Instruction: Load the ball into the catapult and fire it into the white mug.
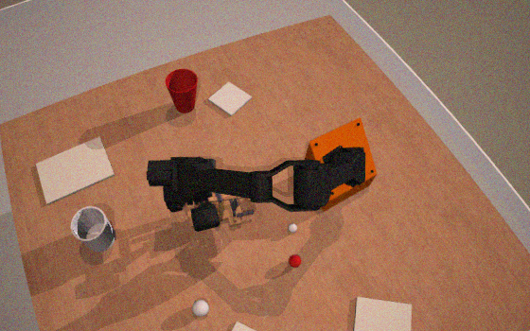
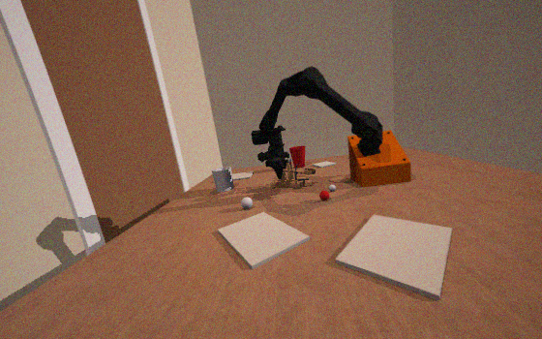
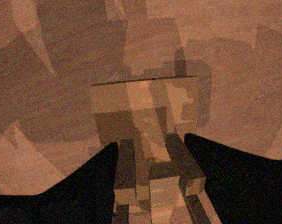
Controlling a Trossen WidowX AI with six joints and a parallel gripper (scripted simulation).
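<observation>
Now: gripper tip 120 mm past the red ball, 250 mm to the right of it and 20 mm above it. From my gripper tip the other things lie so: larger white ball (140 mm ahead, 220 mm to the left, 20 mm below); then wooden catapult (60 mm behind, 40 mm to the left, 20 mm above); then small white ball (170 mm behind, 170 mm to the left, 20 mm below).
</observation>
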